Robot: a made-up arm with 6 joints.
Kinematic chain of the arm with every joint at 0, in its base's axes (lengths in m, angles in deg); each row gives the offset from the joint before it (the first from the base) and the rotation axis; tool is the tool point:
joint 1: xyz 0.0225 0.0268 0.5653 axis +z
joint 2: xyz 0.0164 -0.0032 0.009 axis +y
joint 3: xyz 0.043 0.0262 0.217 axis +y
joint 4: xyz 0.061 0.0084 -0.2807 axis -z
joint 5: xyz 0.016 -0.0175 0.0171 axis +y
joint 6: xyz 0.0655 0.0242 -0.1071 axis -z
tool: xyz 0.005 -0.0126 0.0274
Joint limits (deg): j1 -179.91..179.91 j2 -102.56..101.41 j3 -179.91..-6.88 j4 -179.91..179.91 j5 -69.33..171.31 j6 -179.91..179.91
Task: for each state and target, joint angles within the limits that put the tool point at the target. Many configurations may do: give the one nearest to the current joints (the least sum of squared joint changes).
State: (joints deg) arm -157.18 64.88 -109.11 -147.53 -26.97 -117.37
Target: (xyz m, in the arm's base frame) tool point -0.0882 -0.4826 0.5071
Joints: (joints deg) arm -113.16 59.10 -127.81 -134.24 -16.36 -116.26
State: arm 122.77 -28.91 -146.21 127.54 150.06 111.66
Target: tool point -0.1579 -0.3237 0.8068
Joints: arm 75.34 -60.54 -163.29 125.01 146.83 111.35
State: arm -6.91 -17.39 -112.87 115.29 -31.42 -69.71
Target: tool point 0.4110 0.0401 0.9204
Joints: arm 12.69 6.98 -117.32 113.12 -11.93 -69.98
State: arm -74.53 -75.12 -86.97 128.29 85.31 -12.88
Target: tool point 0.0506 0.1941 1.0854
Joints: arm -75.41 -59.17 -107.61 132.04 78.53 -15.93
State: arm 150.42 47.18 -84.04 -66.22 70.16 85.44
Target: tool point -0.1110 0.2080 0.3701
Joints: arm 131.85 46.73 -44.84 -61.26 87.05 87.21
